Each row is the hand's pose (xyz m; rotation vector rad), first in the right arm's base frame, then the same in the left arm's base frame.
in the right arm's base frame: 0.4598 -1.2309 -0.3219 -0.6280 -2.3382 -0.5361
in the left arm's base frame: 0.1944 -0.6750 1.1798 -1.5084 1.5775 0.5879
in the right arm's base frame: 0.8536 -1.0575 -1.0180 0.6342 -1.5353 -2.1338
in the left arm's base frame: 0.0246 0.0623 1.4915 3.0983 -0.2893 -0.1874
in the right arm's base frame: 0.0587 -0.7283 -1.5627 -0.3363 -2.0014 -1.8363
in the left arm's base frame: 0.5717 0.6285 0.8459 -2.5639 0.9876 0.9582
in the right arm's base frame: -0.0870 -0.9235 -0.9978 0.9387 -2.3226 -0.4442
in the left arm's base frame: 0.6171 0.0226 0.7496 -1.7873 0.7037 -0.5157
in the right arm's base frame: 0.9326 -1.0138 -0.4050 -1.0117 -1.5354 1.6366
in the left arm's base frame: -0.2543 -0.4782 1.3733 0.5539 1.7629 0.0425
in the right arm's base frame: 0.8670 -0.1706 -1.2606 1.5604 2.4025 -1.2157
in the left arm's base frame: -0.4509 0.6287 0.9449 0.1329 1.2713 0.8824
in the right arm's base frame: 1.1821 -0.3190 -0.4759 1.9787 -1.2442 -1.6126
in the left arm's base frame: -0.8378 -0.1255 1.0813 -2.6772 -0.5982 -1.0198
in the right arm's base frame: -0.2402 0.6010 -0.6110 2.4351 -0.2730 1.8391
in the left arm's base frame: -0.3283 0.2436 -0.4972 0.3491 -0.6114 -1.9491
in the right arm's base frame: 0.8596 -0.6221 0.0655 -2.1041 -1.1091 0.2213
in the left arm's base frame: -0.5909 -0.7652 0.9438 0.1270 2.5498 1.4111
